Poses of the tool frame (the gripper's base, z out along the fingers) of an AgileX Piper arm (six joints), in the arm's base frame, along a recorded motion.
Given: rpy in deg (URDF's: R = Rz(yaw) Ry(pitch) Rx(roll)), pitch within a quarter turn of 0, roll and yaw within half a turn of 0; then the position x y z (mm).
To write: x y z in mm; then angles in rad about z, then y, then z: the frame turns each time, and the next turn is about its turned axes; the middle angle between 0 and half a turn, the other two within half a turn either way. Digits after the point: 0 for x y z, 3 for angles.
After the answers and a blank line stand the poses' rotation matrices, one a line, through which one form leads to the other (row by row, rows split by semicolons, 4 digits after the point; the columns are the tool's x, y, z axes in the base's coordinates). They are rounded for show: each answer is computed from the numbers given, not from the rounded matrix.
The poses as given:
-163.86 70.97 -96.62 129 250 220
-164.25 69.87 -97.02 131 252 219
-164.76 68.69 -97.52 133 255 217
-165.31 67.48 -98.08 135 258 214
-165.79 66.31 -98.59 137 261 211
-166.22 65.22 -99.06 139 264 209
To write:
129 250 220 1.158 1.889 -0.096
131 252 219 1.156 1.908 -0.099
133 255 217 1.155 1.929 -0.102
135 258 214 1.153 1.950 -0.105
137 261 211 1.151 1.971 -0.107
139 264 209 1.149 1.990 -0.110

-0.0376 -0.9239 0.3808; -0.3239 0.3718 0.8700; -0.9453 -0.0906 -0.3132
-0.0421 -0.9241 0.3798; -0.3416 0.3706 0.8637; -0.9389 -0.0934 -0.3312
-0.0476 -0.9245 0.3782; -0.3603 0.3691 0.8567; -0.9316 -0.0955 -0.3506
-0.0538 -0.9248 0.3767; -0.3792 0.3679 0.8490; -0.9237 -0.0971 -0.3705
-0.0600 -0.9250 0.3753; -0.3973 0.3671 0.8411; -0.9157 -0.0986 -0.3895
-0.0660 -0.9250 0.3741; -0.4139 0.3665 0.8333; -0.9079 -0.0998 -0.4071

